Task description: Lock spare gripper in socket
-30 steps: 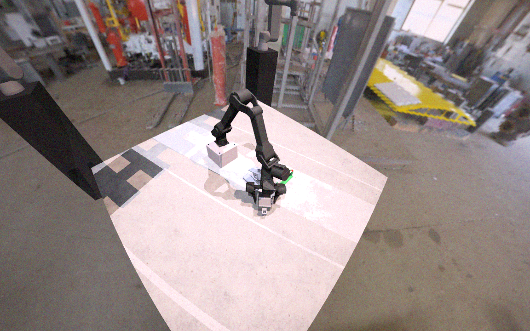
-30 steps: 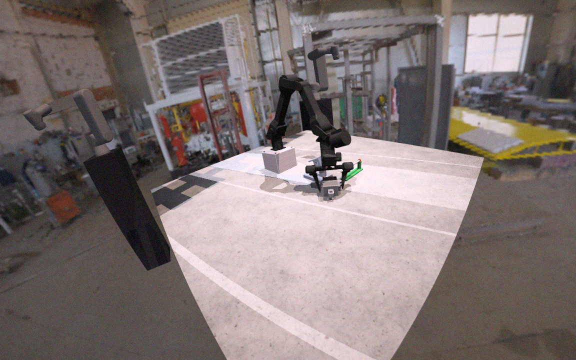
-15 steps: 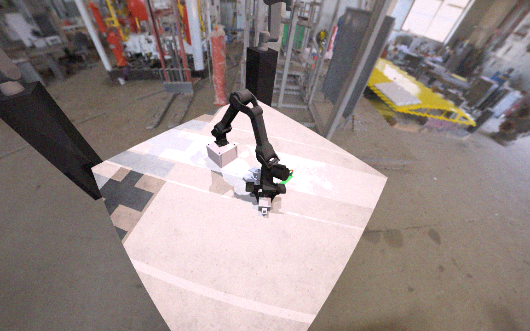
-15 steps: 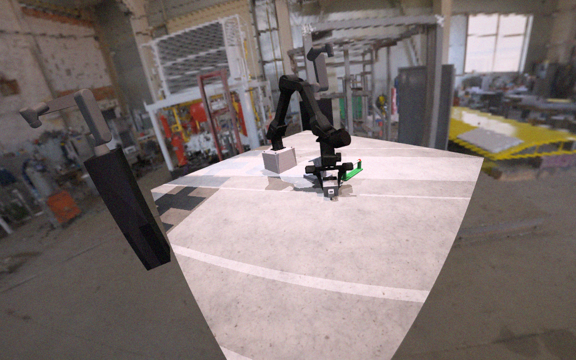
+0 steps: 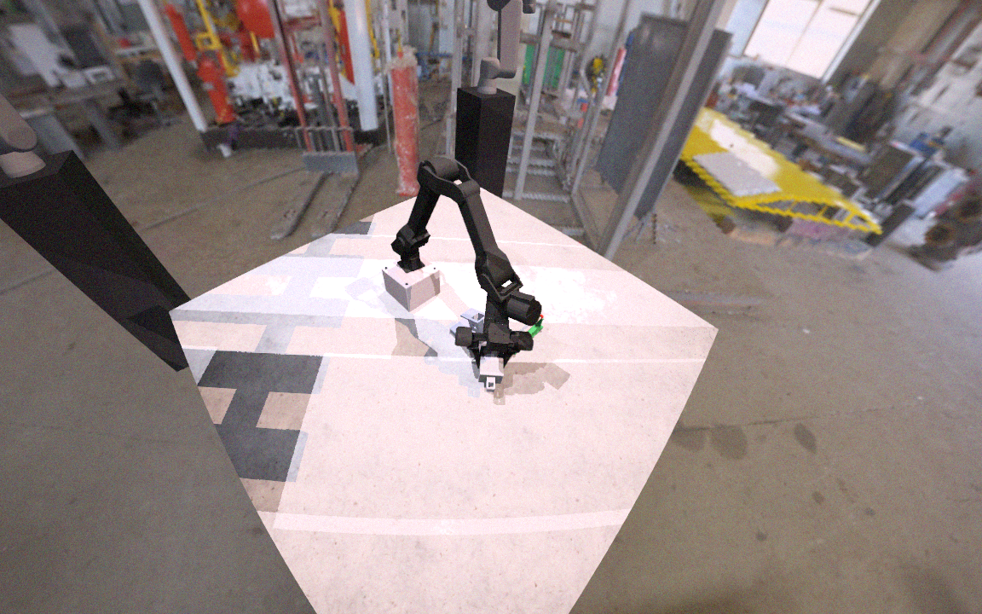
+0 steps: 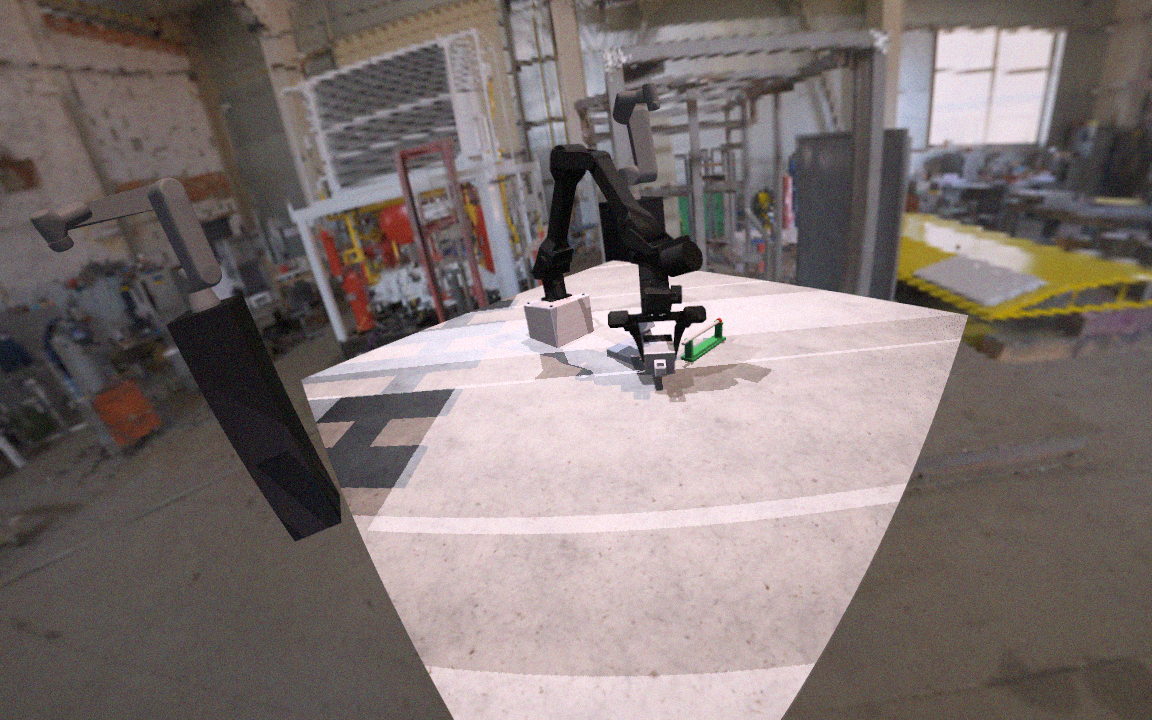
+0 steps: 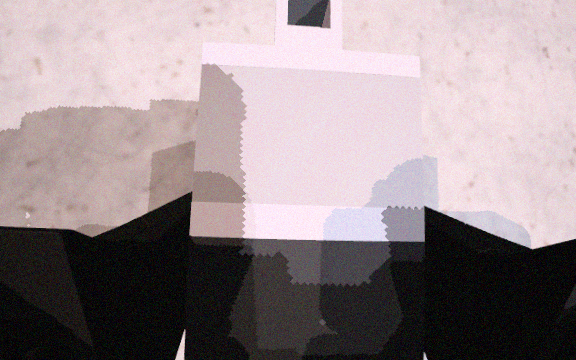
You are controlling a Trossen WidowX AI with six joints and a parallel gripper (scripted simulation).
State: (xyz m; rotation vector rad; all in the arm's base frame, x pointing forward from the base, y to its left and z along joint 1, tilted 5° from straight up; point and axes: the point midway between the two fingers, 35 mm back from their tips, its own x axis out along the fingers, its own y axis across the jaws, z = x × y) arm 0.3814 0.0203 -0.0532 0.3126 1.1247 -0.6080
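Now: gripper tip 13 cm past the socket and 5 cm to the right of it. Round my gripper tip: spare gripper (1 cm to the right, 1 cm ahead, 1 cm above); then green stand (17 cm to the left, 4 cm behind, 2 cm below).
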